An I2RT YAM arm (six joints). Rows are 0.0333 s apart.
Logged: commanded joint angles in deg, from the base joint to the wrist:
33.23, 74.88, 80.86, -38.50, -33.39, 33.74
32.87, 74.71, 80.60, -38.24, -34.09, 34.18
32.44, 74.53, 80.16, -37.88, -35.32, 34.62
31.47, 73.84, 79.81, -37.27, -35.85, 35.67
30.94, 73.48, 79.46, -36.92, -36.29, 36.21
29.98, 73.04, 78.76, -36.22, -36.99, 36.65
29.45, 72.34, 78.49, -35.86, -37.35, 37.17
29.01, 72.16, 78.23, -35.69, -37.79, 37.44
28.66, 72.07, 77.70, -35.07, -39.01, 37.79
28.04, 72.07, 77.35, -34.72, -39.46, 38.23
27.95, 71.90, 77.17, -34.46, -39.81, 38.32
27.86, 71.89, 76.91, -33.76, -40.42, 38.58
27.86, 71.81, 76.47, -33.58, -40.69, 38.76
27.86, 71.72, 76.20, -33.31, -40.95, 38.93
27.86, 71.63, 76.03, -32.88, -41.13, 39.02
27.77, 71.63, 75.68, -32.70, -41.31, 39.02
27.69, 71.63, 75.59, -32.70, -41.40, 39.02
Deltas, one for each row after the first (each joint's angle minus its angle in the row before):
-0.36, -0.17, -0.26, 0.26, -0.70, 0.44
-0.43, -0.18, -0.44, 0.36, -1.23, 0.44
-0.97, -0.69, -0.35, 0.61, -0.53, 1.05
-0.53, -0.36, -0.35, 0.35, -0.44, 0.54
-0.96, -0.44, -0.70, 0.70, -0.70, 0.44
-0.53, -0.70, -0.27, 0.36, -0.36, 0.52
-0.44, -0.18, -0.26, 0.17, -0.44, 0.27
-0.35, -0.09, -0.53, 0.62, -1.22, 0.35
-0.62, 0.00, -0.35, 0.35, -0.45, 0.44
-0.09, -0.17, -0.18, 0.26, -0.35, 0.09
-0.09, -0.01, -0.26, 0.70, -0.61, 0.26
0.00, -0.08, -0.44, 0.18, -0.27, 0.18
0.00, -0.09, -0.27, 0.27, -0.26, 0.17
0.00, -0.09, -0.17, 0.43, -0.18, 0.09
-0.09, 0.00, -0.35, 0.18, -0.18, 0.00
-0.08, 0.00, -0.09, 0.00, -0.09, 0.00

